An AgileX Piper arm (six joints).
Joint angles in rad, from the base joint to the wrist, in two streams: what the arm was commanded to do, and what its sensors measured. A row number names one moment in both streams.
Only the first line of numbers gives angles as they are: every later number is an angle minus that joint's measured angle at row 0.
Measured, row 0:
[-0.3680, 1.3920, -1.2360, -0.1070, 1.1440, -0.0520]
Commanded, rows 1 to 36:
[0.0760, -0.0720, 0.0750, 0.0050, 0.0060, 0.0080]
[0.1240, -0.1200, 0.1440, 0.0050, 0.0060, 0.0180]
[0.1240, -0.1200, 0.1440, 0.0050, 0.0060, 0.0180]
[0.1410, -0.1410, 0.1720, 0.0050, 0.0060, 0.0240]
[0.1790, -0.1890, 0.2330, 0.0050, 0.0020, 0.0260]
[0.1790, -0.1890, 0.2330, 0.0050, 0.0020, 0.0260]
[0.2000, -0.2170, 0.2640, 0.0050, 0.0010, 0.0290]
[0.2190, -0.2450, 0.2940, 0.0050, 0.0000, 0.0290]
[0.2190, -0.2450, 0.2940, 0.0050, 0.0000, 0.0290]
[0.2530, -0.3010, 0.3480, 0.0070, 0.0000, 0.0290]
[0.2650, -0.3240, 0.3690, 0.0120, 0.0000, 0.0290]
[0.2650, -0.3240, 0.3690, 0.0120, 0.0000, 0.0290]
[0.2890, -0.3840, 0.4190, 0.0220, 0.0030, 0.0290]
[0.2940, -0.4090, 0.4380, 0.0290, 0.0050, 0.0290]
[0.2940, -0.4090, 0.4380, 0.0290, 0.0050, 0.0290]
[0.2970, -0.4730, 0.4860, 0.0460, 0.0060, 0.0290]
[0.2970, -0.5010, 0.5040, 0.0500, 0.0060, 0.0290]
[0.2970, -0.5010, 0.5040, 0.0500, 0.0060, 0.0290]
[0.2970, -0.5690, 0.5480, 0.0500, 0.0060, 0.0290]
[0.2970, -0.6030, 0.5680, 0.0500, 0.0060, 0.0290]
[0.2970, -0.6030, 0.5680, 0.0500, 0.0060, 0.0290]
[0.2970, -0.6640, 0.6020, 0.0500, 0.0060, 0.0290]
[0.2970, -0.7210, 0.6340, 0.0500, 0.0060, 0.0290]
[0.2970, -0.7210, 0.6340, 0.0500, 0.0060, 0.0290]
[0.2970, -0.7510, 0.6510, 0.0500, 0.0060, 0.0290]
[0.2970, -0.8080, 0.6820, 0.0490, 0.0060, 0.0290]
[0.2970, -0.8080, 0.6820, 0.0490, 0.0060, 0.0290]
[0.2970, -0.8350, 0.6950, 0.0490, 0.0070, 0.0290]
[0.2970, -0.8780, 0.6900, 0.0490, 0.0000, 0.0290]
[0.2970, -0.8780, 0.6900, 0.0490, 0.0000, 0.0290]
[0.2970, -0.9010, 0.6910, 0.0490, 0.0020, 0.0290]
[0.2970, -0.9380, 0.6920, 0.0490, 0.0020, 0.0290]
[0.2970, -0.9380, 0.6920, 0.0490, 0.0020, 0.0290]
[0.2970, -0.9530, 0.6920, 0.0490, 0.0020, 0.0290]
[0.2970, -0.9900, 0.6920, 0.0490, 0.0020, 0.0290]
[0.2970, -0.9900, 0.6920, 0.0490, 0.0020, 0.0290]
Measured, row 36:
[0.2950, -0.9470, 0.6870, 0.0470, 0.0060, 0.0250]
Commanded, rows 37 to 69:
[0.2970, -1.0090, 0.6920, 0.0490, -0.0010, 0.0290]
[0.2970, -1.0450, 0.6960, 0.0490, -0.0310, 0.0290]
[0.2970, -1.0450, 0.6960, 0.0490, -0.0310, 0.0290]
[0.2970, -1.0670, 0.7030, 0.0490, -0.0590, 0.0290]
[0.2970, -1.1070, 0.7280, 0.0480, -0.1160, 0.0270]
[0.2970, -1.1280, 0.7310, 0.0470, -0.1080, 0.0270]
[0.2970, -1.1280, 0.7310, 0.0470, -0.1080, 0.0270]
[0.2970, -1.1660, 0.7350, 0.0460, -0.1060, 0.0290]
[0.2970, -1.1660, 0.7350, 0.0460, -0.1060, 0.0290]
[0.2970, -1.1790, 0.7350, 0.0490, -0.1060, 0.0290]
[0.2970, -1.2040, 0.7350, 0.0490, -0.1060, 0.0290]
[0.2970, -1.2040, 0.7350, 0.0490, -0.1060, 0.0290]
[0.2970, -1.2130, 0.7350, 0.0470, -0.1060, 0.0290]
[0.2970, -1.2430, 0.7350, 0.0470, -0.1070, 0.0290]
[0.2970, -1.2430, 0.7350, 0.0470, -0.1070, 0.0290]
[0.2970, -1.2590, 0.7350, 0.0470, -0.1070, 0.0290]
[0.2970, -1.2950, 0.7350, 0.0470, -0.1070, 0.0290]
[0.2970, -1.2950, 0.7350, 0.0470, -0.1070, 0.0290]
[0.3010, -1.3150, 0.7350, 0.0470, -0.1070, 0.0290]
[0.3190, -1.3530, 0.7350, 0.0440, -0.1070, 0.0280]
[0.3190, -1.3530, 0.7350, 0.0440, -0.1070, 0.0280]
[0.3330, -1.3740, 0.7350, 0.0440, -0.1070, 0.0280]
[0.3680, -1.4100, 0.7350, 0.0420, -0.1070, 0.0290]
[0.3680, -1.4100, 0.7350, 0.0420, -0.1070, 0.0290]
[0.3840, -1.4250, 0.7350, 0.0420, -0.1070, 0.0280]
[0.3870, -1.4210, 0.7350, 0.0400, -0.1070, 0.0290]
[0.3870, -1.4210, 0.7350, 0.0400, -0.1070, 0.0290]
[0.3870, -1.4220, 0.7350, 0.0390, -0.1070, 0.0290]
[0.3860, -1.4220, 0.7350, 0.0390, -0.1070, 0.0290]
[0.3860, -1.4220, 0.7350, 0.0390, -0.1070, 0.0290]
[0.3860, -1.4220, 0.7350, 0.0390, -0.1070, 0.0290]
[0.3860, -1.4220, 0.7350, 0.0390, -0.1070, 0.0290]
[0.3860, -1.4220, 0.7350, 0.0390, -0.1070, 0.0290]
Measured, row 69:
[0.3840, -1.3960, 0.7340, 0.0430, -0.0980, 0.0250]
